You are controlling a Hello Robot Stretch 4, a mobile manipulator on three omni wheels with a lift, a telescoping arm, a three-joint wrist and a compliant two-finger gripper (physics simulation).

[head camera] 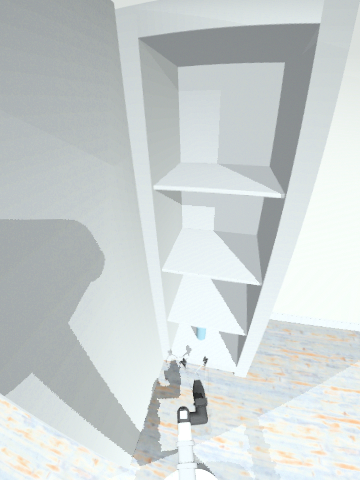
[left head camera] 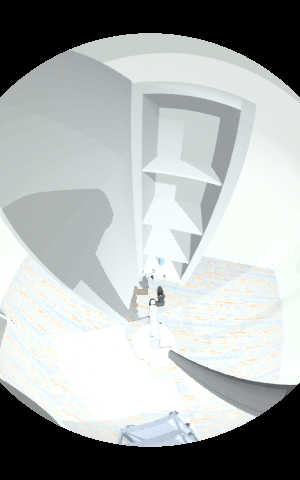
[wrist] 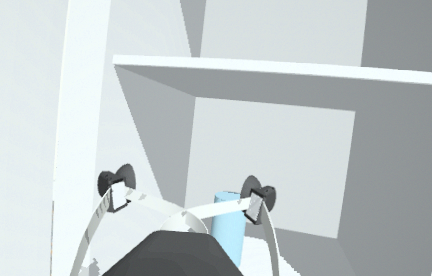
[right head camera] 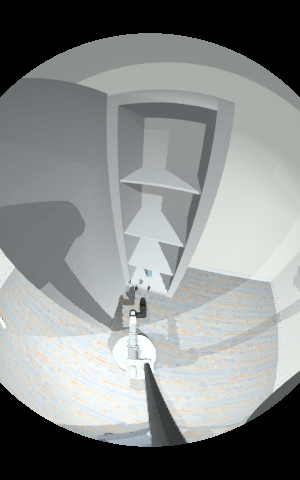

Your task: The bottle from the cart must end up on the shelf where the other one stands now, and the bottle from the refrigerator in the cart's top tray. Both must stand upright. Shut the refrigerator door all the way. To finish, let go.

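Frame: origin at the robot's base, x ahead, y right, z down, level; centimetres.
Seen in the pictures: gripper, fingertip midpoint: (head camera: 194,357) (left head camera: 157,273) (wrist: 189,185) (right head camera: 142,285).
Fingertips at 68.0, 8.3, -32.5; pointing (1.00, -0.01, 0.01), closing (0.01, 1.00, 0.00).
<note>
A point is followed by its place in that frame, as x, y, z.
A blue bottle (head camera: 201,333) @(91.4, 16.3, -19.2) (left head camera: 161,261) @(91.4, 16.5, -18.7) (right head camera: 149,273) @(91.4, 17.5, -17.2) (wrist: 228,237) @(91.3, 16.5, -16.9) stands upright on the bottom shelf inside the white refrigerator (head camera: 306,150) @(67.9, 40.2, -143.8) (wrist: 82,125) @(83.8, -9.6, -36.2). My gripper (head camera: 194,361) @(68.0, 8.3, -32.5) (left head camera: 158,276) @(68.0, 8.3, -32.5) (right head camera: 142,287) @(68.0, 8.3, -32.5) (wrist: 189,185) @(68.0, 8.3, -32.5) is open and empty, at the front of the bottom compartment. In the wrist view the bottle is beyond the fingers, close to the right fingertip, with a finger strip crossing in front of it. The refrigerator door (head camera: 75,165) @(55.1, -20.3, -144.2) (left head camera: 75,140) @(44.0, -23.8, -151.8) (right head camera: 60,150) @(52.3, -21.2, -152.5) stands open on the left. The cart (left head camera: 159,432) shows at the bottom of the left head view; no bottle can be made out on it.
Above the bottle is a shelf edge (wrist: 270,66) @(77.3, 17.2, -47.1), with more shelves higher up. The refrigerator's side post and the open door are close on my left. A pale wall (head camera: 332,225) @(108.0, 99.5, -93.7) is to the right of the refrigerator. The robot's mast (right head camera: 159,410) @(-5.5, 9.9, -125.7) rises near the arm.
</note>
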